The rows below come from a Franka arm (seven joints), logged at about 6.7 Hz.
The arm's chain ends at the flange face. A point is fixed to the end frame.
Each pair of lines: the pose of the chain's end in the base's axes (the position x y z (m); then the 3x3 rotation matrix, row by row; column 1 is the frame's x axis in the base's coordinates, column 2 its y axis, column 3 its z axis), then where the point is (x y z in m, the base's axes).
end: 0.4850 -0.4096 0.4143; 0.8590 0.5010 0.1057; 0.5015 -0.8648 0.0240; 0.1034 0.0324 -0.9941
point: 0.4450 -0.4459 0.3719
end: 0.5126 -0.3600 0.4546; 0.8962 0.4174 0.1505; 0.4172 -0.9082 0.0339; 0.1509 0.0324 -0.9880
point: 0.4713 -0.3916 0.4098
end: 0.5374 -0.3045 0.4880; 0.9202 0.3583 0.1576; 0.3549 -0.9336 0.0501; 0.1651 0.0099 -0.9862
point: 0.4944 -0.3322 0.4422
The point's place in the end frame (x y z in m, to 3 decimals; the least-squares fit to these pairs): -0.057 0.010 0.037
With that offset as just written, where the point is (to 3 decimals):
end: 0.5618 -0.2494 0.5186; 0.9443 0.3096 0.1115; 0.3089 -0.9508 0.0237; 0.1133 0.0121 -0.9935
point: 0.515 -0.276 0.476
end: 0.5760 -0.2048 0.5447; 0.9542 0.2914 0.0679; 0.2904 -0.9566 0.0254; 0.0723 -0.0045 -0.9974
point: 0.527 -0.230 0.504
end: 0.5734 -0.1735 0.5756; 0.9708 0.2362 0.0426; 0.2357 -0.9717 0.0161; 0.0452 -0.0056 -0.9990
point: 0.522 -0.196 0.536
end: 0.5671 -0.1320 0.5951; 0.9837 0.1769 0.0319; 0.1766 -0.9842 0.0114; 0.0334 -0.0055 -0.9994
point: 0.514 -0.151 0.556
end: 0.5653 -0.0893 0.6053; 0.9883 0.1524 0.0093; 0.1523 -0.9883 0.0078; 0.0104 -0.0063 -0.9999
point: 0.511 -0.108 0.568
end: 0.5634 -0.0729 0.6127; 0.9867 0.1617 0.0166; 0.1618 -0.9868 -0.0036; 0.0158 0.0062 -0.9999
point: 0.509 -0.092 0.575
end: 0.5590 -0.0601 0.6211; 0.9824 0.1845 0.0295; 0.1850 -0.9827 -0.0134; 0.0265 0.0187 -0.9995
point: 0.506 -0.081 0.583
